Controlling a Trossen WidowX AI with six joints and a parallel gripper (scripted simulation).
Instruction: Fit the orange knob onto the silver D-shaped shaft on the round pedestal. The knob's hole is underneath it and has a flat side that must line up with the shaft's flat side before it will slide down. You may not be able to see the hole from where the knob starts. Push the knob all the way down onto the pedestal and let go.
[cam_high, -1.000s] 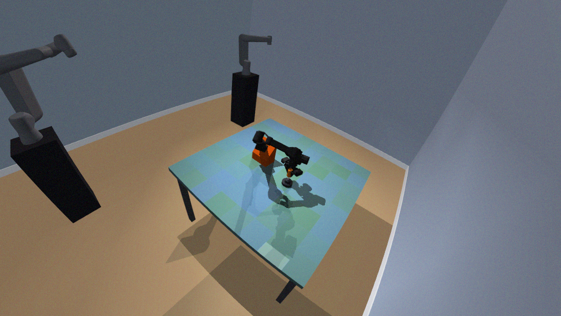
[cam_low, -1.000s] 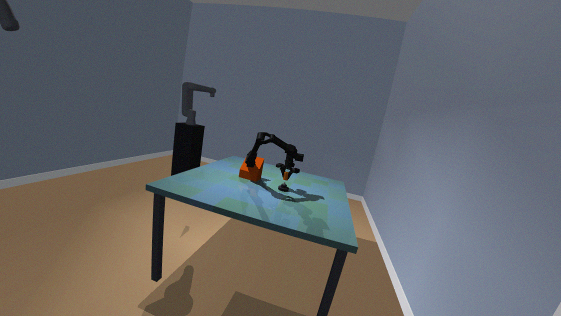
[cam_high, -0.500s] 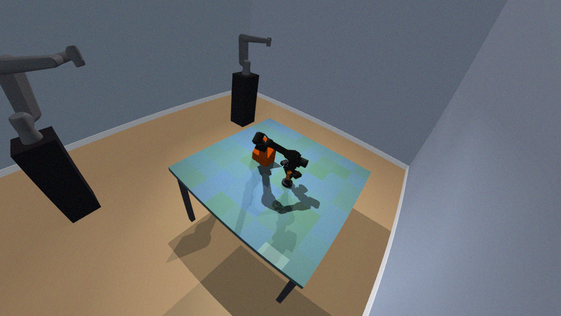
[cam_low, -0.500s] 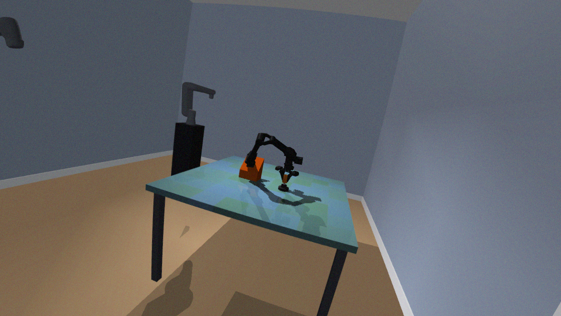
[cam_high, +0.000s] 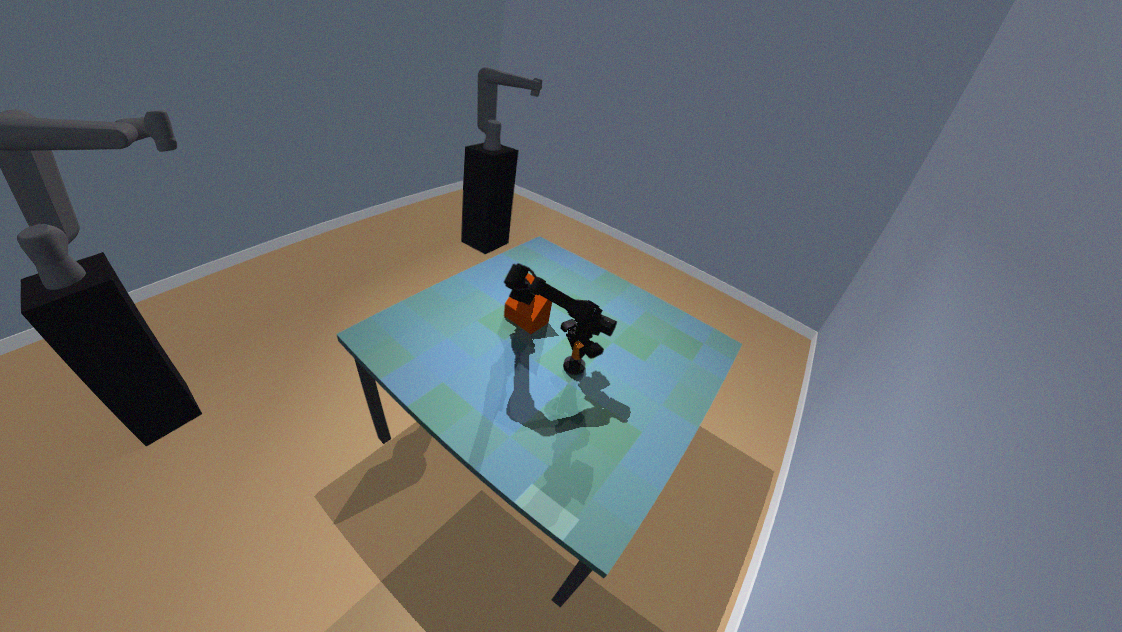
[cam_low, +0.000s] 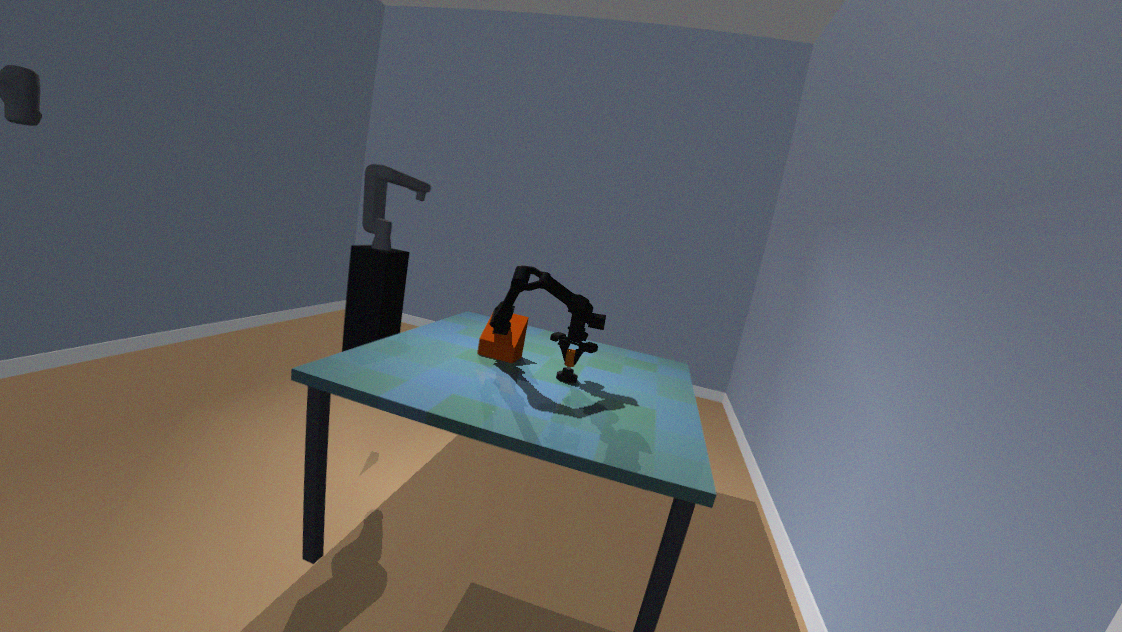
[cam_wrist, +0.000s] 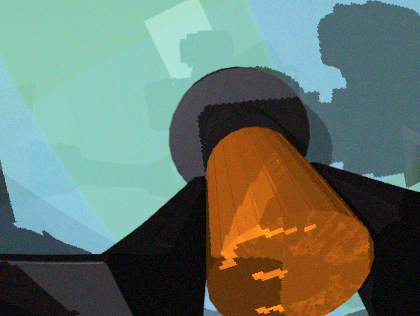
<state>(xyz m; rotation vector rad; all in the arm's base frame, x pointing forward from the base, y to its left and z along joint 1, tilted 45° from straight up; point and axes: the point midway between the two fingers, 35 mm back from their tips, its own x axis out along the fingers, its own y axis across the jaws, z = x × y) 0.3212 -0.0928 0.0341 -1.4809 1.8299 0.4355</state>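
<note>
The orange knob lies 3 cm above my gripper tip. The rest, counted from my gripper tip: pedestal (4 cm below).
</note>
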